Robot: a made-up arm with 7 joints. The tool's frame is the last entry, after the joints.
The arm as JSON. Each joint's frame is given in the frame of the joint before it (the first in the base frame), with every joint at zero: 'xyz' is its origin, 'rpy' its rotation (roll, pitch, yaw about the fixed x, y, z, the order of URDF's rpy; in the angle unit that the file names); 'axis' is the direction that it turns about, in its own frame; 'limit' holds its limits. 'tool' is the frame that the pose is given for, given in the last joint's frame.
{
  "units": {
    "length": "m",
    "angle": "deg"
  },
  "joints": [
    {
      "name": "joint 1",
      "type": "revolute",
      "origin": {
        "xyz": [
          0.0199,
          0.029,
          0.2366
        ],
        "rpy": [
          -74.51,
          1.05,
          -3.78
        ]
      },
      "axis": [
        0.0,
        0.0,
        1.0
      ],
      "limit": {
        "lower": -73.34,
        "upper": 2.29
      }
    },
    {
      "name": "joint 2",
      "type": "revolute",
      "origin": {
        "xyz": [
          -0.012,
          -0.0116,
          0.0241
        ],
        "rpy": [
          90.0,
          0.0,
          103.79
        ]
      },
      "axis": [
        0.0,
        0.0,
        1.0
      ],
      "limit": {
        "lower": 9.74,
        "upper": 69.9
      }
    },
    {
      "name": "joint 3",
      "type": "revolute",
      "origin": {
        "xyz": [
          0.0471,
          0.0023,
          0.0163
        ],
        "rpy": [
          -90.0,
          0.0,
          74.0
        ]
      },
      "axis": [
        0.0,
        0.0,
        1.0
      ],
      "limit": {
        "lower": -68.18,
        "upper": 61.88
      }
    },
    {
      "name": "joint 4",
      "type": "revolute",
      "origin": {
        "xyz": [
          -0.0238,
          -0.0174,
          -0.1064
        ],
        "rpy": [
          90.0,
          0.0,
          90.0
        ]
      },
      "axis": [
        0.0,
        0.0,
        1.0
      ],
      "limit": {
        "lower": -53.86,
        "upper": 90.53
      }
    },
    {
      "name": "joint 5",
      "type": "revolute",
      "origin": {
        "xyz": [
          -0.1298,
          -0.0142,
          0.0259
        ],
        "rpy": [
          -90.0,
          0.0,
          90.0
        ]
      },
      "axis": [
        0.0,
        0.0,
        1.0
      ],
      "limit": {
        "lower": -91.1,
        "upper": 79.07
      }
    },
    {
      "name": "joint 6",
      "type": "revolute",
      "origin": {
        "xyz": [
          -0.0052,
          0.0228,
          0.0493
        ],
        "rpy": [
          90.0,
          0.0,
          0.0
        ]
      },
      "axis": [
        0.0,
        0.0,
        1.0
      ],
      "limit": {
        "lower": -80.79,
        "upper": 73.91
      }
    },
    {
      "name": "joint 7",
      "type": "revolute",
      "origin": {
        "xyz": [
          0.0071,
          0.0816,
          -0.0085
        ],
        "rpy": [
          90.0,
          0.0,
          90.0
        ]
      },
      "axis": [
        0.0,
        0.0,
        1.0
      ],
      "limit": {
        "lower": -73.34,
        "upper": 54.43
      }
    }
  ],
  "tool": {
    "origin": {
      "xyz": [
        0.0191,
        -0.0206,
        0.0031
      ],
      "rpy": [
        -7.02,
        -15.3,
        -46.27
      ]
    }
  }
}
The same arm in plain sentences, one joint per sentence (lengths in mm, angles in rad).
The arm has seven revolute joints in a row. What follows holds with every joint at zero, and every direction is one of the base frame's.
The first joint sits 19.9 mm along +x and 29 mm along +y and 236.6 mm along +z from the base frame's origin and rotates about the direction (0.068398, 0.961269, 0.266991), from -1.28 to 0.04 rad.
The second joint sits 10.3 mm along -x and 20.9 mm along +y and 17.8 mm along +z from the first joint and rotates about the direction (0.968889, -0.0002, -0.247497), from 0.17 to 1.22 rad.
The third joint sits 4.7 mm along +x and 15.2 mm along +y and 47.3 mm along -z from the second joint and rotates about the direction (0.247497, 0, 0.968889), from -1.19 to 1.08 rad.
The fourth joint sits 9.5 mm along -x and 23.8 mm along -y and 107.4 mm along -z from the third joint and rotates about the direction (0.0002, 1, 0), from -0.94 to 1.58 rad.
The fifth joint sits 122.3 mm along +x and 25.9 mm along +y and 45.9 mm along -z from the fourth joint and rotates about the direction (0.968889, -0.0002, -0.247497), from -1.59 to 1.38 rad.
The sixth joint sits 46.5 mm along +x and 22.8 mm along -y and 17.2 mm along -z from the fifth joint and rotates about the direction (0.0002, 1, 0), from -1.4101 to 1.29 rad.
The seventh joint sits 80.8 mm along +x and 8.5 mm along -y and 13.3 mm along -z from the sixth joint and rotates about the direction (0.247497, 0, 0.968889), from -1.28 to 0.95 rad.
The tool frame, which is the frame that the pose is given for, sits 19.3 mm along +x and 20.6 mm along -y and 1.7 mm along -z from the seventh joint; its axes are the base frame's turned by roll -0.3031, pitch -0.0908 and yaw -0.7754 rad (as in URDF: about the fixed x, then y, then z).

